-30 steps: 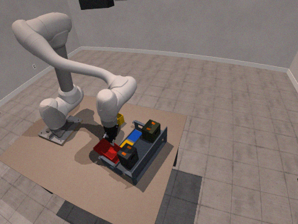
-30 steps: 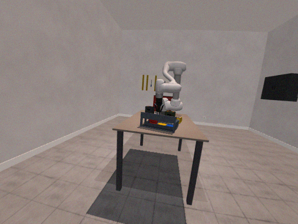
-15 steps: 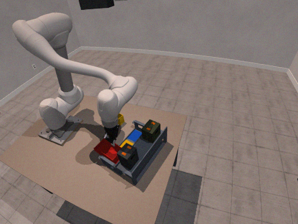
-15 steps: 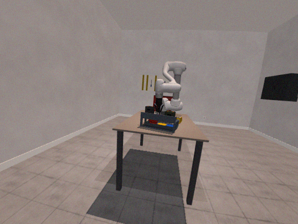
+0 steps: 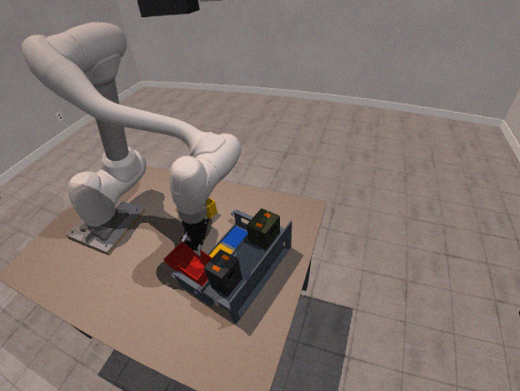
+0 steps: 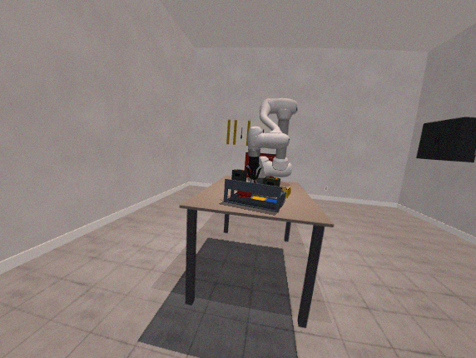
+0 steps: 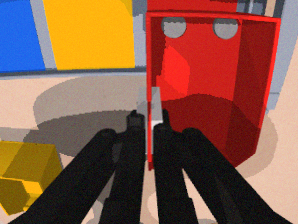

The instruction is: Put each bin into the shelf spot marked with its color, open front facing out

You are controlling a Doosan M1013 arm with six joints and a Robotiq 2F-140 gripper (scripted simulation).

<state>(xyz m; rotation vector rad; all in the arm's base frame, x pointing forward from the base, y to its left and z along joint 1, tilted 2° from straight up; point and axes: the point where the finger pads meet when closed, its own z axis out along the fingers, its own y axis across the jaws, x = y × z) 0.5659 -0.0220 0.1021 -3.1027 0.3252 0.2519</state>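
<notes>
My gripper is now 20 mm past the red bin, 50 mm to the left of it and 40 mm above it. From my hand the other things lie so: yellow bin: 170 mm behind, 250 mm to the left, 70 mm below; grey shelf: 200 mm ahead, 20 mm to the left, 10 mm below.
</notes>
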